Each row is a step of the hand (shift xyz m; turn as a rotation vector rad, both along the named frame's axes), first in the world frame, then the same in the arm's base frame.
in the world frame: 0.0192 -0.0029 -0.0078 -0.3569 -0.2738 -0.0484
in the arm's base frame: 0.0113 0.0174 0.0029 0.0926 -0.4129 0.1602
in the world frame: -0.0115 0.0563 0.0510 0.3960 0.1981 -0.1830
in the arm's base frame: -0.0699 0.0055 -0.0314 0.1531 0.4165 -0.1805
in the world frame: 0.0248 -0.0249 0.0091 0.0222 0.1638 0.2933
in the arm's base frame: 0.0053 0.0190 0.0305 -0.3262 0.0806 -0.0219
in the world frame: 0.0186 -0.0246 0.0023 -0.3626 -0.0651 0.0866
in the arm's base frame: 0.0104 0.0126 0.0263 -0.1115 -0.3606 0.0281
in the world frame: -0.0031 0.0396 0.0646 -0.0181 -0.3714 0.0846
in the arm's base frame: -0.0745 0.0108 -0.0094 0.0634 -0.0968 0.3634
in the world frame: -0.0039 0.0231 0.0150 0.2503 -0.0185 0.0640
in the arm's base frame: -0.0232 0.0026 -0.0152 -0.0111 0.2433 0.0881
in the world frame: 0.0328 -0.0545 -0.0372 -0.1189 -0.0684 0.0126
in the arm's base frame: 0.0600 0.0166 0.0394 -0.0041 -0.1302 0.0448
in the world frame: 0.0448 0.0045 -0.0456 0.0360 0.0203 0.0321
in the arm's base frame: 0.0469 0.0412 -0.0146 -0.0313 0.0419 0.0016
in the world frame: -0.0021 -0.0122 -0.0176 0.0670 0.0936 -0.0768
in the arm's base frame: 0.0204 -0.0061 0.0033 0.0444 0.0810 -0.1031
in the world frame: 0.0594 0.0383 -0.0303 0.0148 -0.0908 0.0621
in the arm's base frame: 0.0223 0.0642 -0.0359 -0.0191 -0.0020 0.1093
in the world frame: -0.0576 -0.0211 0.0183 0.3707 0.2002 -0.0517
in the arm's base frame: -0.0177 -0.0594 0.0159 0.0290 0.4020 -0.1330
